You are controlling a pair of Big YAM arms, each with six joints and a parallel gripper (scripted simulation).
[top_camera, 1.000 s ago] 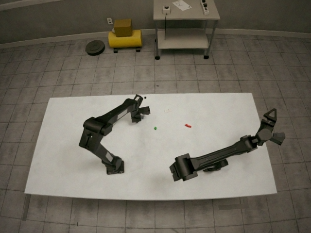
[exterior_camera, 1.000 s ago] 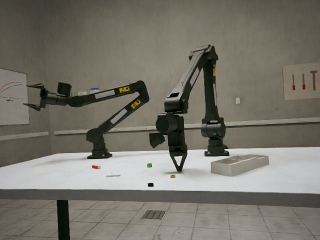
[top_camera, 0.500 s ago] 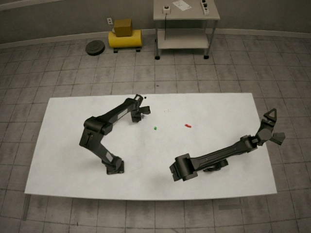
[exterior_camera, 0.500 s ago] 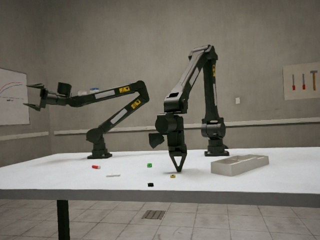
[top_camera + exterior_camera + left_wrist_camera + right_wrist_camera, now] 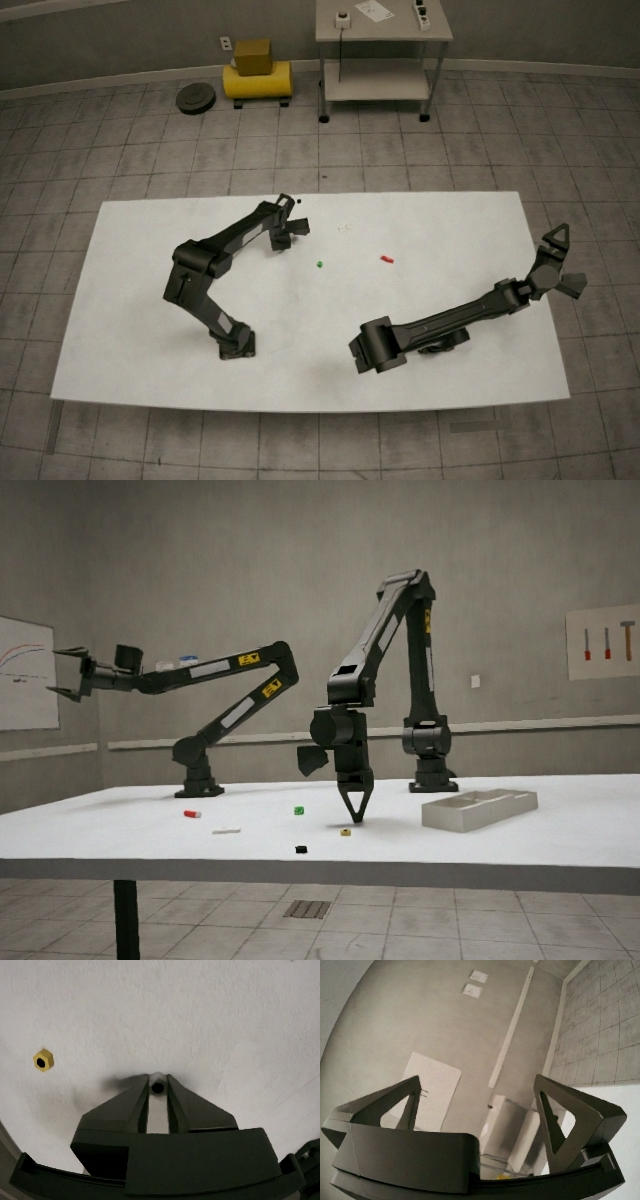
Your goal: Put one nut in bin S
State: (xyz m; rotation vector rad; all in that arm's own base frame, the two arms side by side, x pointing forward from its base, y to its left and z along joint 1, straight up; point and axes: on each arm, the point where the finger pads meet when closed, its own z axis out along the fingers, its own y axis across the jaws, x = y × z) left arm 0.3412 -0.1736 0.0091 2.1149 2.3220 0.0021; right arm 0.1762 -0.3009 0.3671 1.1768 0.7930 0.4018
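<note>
Right now my left hand is 40 mm past the bin, 230 mm to the right of it and 10 mm below it. Also, from my left hand: grey nut right at my left hand; yellow nut 100 mm ahead, 10 mm to the right; green cube 70 mm behind, 140 mm to the right.
</note>
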